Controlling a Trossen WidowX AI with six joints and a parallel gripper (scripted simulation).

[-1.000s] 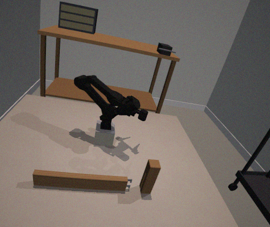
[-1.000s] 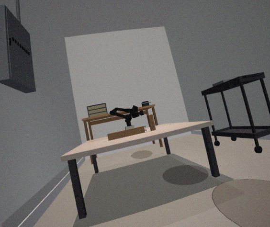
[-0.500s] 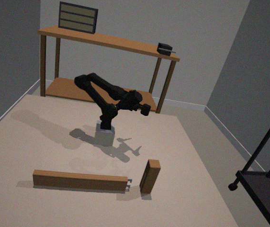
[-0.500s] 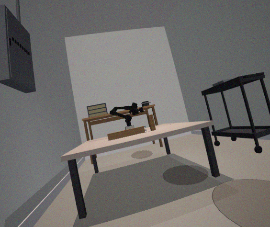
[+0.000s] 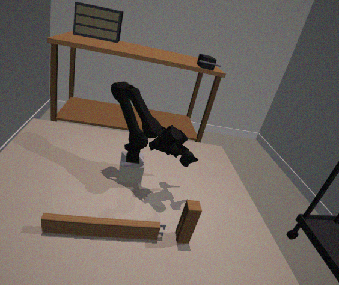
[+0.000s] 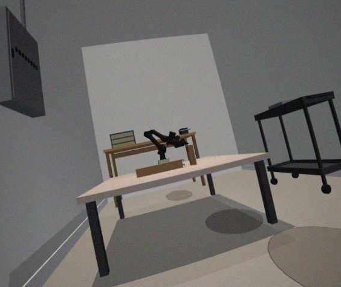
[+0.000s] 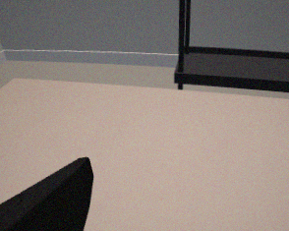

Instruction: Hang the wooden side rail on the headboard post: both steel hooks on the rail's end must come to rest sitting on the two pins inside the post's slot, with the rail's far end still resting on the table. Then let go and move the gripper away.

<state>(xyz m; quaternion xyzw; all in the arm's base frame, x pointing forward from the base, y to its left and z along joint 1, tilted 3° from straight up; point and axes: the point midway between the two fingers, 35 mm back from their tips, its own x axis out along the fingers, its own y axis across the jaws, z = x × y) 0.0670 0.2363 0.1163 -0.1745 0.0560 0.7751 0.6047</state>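
My gripper tip is now 30 cm short of the headboard post, 11 cm above it and 6 cm to the left of it.
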